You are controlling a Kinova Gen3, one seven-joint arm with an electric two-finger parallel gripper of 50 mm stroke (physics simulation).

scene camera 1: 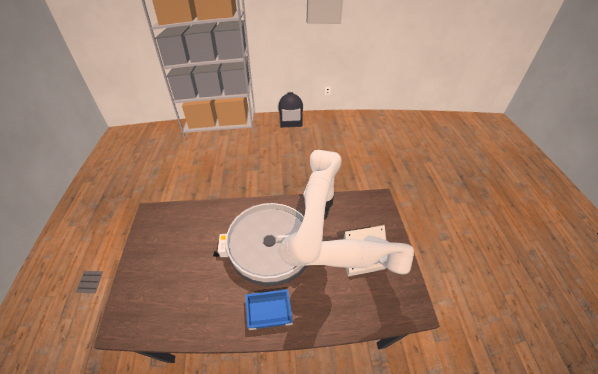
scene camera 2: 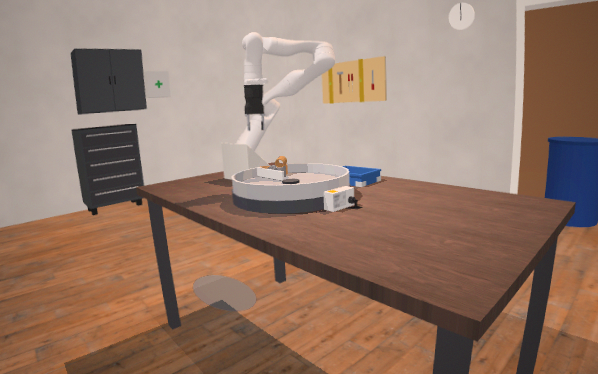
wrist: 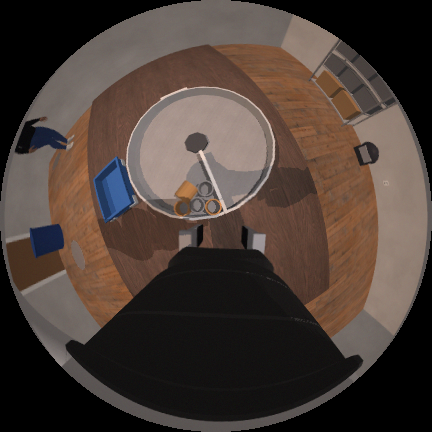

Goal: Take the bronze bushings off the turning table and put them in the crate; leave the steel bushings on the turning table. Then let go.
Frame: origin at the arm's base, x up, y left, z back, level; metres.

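Seen in the pictures: gripper, fingertip midpoint: [scene camera 2: 256, 130] [wrist: 221, 233]; arm's base, link origin: [scene camera 2: 242, 153].
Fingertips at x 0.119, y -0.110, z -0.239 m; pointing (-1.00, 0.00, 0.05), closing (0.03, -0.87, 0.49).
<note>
Pixels of each thing's top centre, then the offset from my fingertips to it. "pt": a spot on its surface instead. Level surfaces: height alone.
- bronze bushing, top centre: [wrist: 183, 190] [scene camera 2: 280, 156] dx -0.106, dy +0.039, dz -0.094 m
- blue crate, top centre: [wrist: 108, 189] [scene camera 2: 353, 169] [scene camera 1: 268, 308] dx -0.188, dy +0.293, dz -0.265 m
- white bar, surface spot: [wrist: 212, 172] pt dx -0.185, dy -0.038, dz -0.117 m
- dark hub, top centre: [wrist: 195, 141] [scene camera 2: 290, 180] [scene camera 1: 269, 240] dx -0.177, dy -0.039, dz -0.218 m
- small white box, surface spot: [scene camera 2: 339, 199] pt dx -0.204, dy -0.086, dz -0.470 m
- wooden table, surface height: dx -0.238 m
The turning table [scene camera 1: 252, 227] [scene camera 2: 280, 192] [wrist: 230, 125] holds a cluster of bushings by its rim, beside the white bar. One bronze bushing [scene camera 2: 281, 162] [wrist: 186, 186] lies on its side, raised against the others. Two more bronze bushings, one [wrist: 182, 213] at the left and one [wrist: 213, 199] by the bar, stand upright. Two steel bushings [wrist: 205, 194] [wrist: 197, 210] stand among them. The arm hides the cluster in scene camera 1. My gripper [scene camera 2: 255, 125] [wrist: 221, 233] is open and empty, high above the cluster side of the turning table. The blue crate [scene camera 1: 269, 309] [scene camera 2: 364, 175] [wrist: 115, 189] shows no bushing inside.
A white bar [wrist: 212, 172] runs from the dark hub [scene camera 1: 269, 241] [scene camera 2: 290, 181] [wrist: 196, 142] to the rim. A small white box [scene camera 1: 223, 245] [scene camera 2: 339, 199] is at the turning table's outer side. The raised rim surrounds the bushings. The arm's mounting plate [scene camera 1: 352, 235] is on the wooden table [scene camera 1: 170, 280].
</note>
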